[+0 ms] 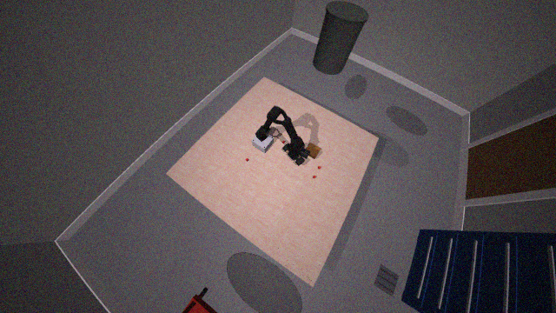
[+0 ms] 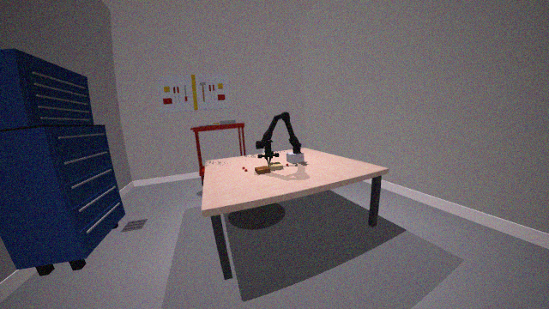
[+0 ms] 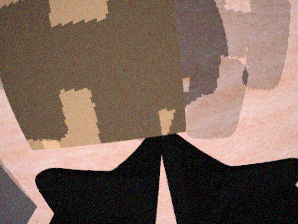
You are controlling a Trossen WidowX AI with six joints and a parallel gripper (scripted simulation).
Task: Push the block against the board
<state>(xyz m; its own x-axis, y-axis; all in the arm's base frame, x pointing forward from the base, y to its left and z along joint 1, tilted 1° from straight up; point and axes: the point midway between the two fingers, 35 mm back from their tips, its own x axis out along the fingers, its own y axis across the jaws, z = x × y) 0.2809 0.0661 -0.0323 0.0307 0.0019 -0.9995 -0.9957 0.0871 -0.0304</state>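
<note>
Now: the pale tan flat piece 4 cm behind my gripper tip, 8 cm to the left of it and 1 cm above it. Also, from my gripper tip: square block 7 cm ahead, 17 cm to the left, 1 cm above.
</note>
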